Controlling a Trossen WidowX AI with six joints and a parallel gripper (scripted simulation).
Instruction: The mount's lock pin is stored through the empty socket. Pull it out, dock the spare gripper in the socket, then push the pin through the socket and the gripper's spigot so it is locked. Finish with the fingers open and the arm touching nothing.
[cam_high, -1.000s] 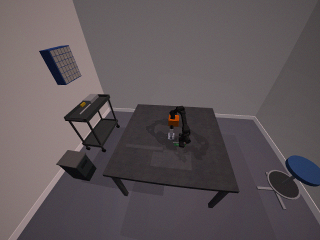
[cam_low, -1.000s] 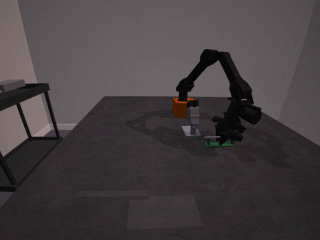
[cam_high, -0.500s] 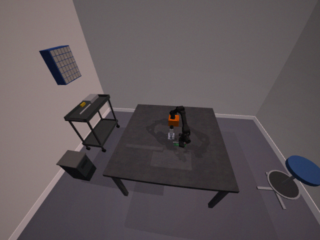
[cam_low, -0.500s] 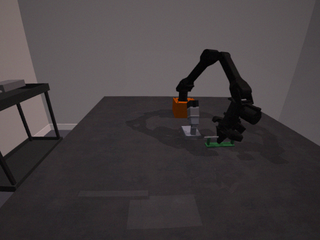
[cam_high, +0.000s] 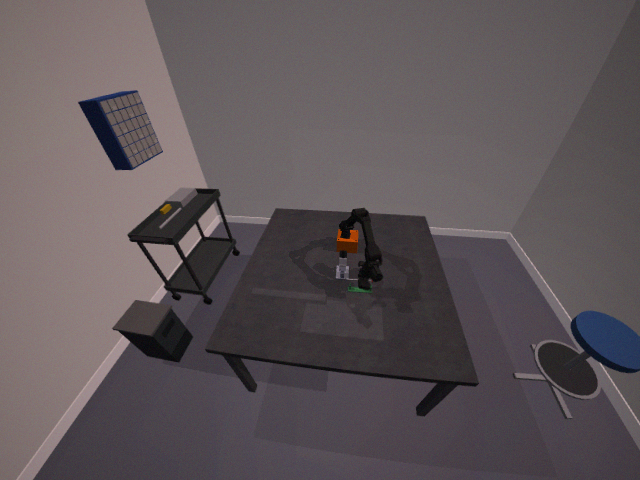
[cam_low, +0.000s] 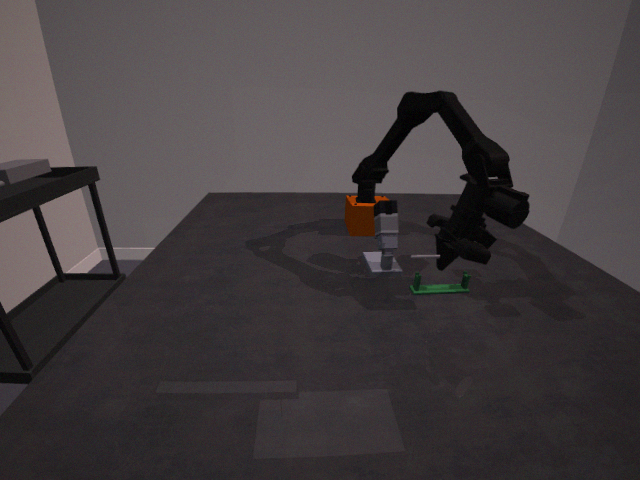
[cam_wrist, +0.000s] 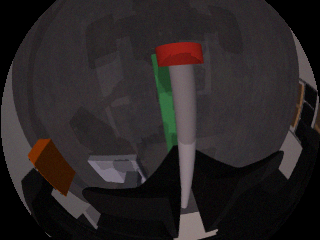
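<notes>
The green cradle is 30 mm below my gripper tip and 10 mm to the left of it. The rest, counted from my gripper tip: grey mount (110 mm to the right, 90 mm behind, 10 mm below); then spare gripper (120 mm to the right, 110 mm behind, 60 mm above).
</notes>
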